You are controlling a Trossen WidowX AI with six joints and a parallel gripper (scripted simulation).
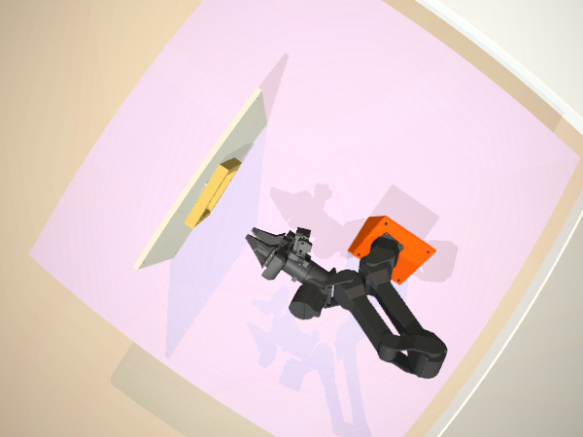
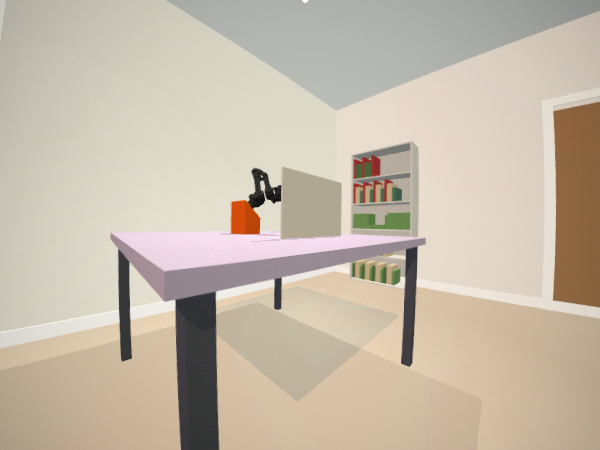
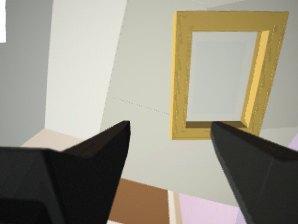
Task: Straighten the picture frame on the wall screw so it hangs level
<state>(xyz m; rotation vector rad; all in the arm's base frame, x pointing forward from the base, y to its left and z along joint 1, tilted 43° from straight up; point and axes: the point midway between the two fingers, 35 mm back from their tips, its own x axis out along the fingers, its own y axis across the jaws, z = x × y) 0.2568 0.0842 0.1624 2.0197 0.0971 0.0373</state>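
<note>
Right now my gripper tip is 14 cm short of the picture frame, 7 cm above it and 2 cm to the left of it. Round my gripper tip: wall panel: 15 cm ahead, 8 cm below, 2 cm to the right.
</note>
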